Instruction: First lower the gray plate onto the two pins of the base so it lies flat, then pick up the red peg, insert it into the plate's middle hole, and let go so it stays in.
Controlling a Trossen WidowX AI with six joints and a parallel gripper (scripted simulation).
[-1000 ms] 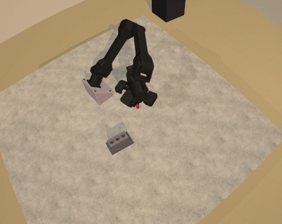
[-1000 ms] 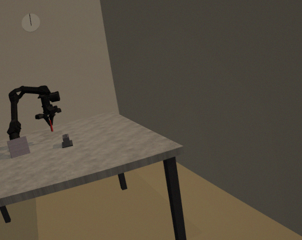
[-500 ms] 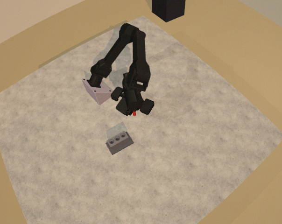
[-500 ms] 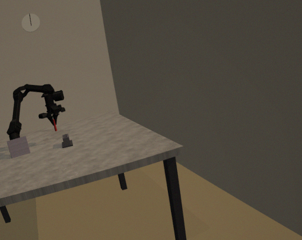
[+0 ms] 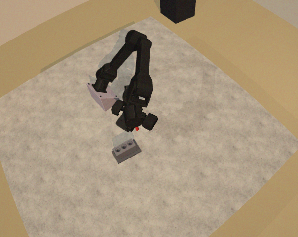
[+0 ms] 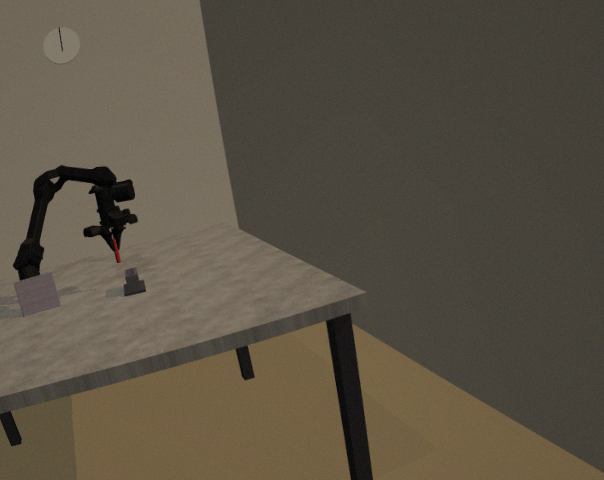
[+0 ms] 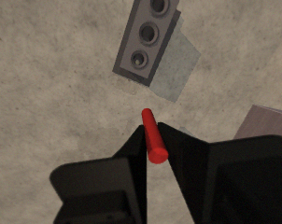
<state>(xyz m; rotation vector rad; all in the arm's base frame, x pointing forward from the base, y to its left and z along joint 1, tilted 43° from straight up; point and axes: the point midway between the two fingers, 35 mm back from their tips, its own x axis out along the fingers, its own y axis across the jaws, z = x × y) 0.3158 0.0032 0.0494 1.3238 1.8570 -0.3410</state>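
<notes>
My gripper tip is 9 cm to the left of the gray plate, 7 cm above it and 3 cm short of it. Also, from my gripper tip: gray base: 11 cm below, 9 cm to the right, 3 cm ahead; red peg: right at my gripper tip.
</notes>
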